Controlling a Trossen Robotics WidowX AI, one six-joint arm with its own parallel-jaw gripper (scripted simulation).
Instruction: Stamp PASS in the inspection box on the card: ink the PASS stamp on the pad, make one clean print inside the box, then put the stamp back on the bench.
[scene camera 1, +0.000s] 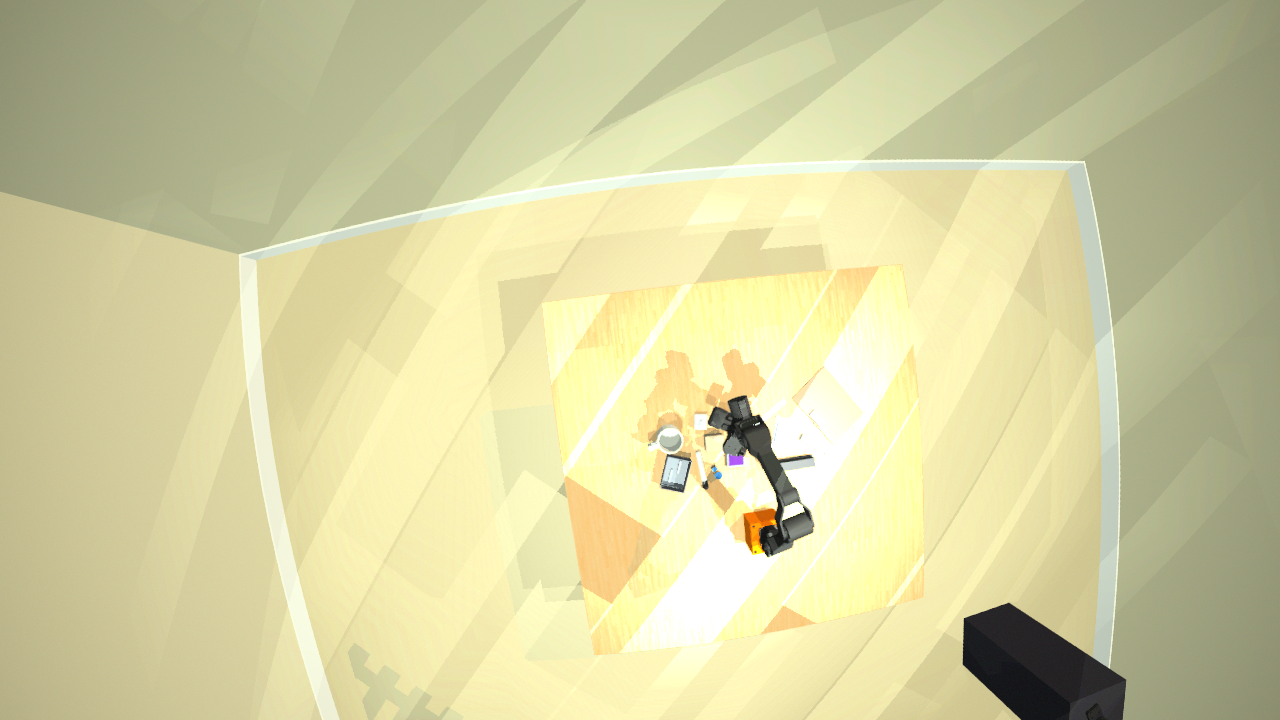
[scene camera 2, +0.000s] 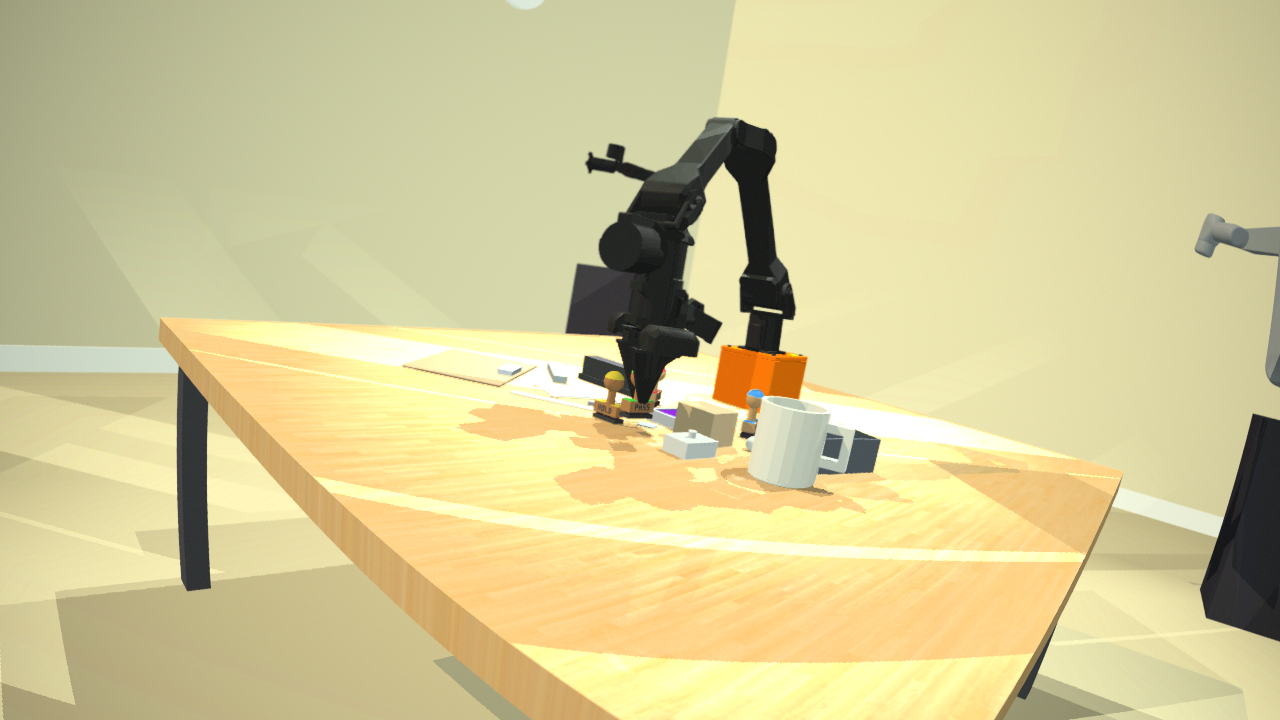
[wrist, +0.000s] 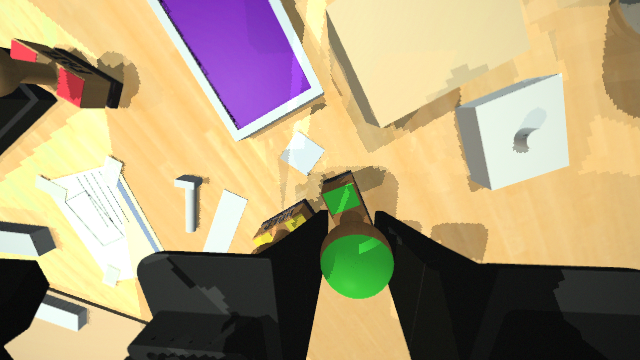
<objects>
My gripper shows in scene camera 1, in scene camera 2 and in the wrist view (351, 218). A yellow-knobbed stamp shows in scene camera 2 and in the wrist view. One and the same spot on the yellow-knobbed stamp: (wrist: 274, 229) is (scene camera 2: 615, 403). One and the same spot on my gripper: (scene camera 1: 719, 418) is (scene camera 2: 671, 328).
</objects>
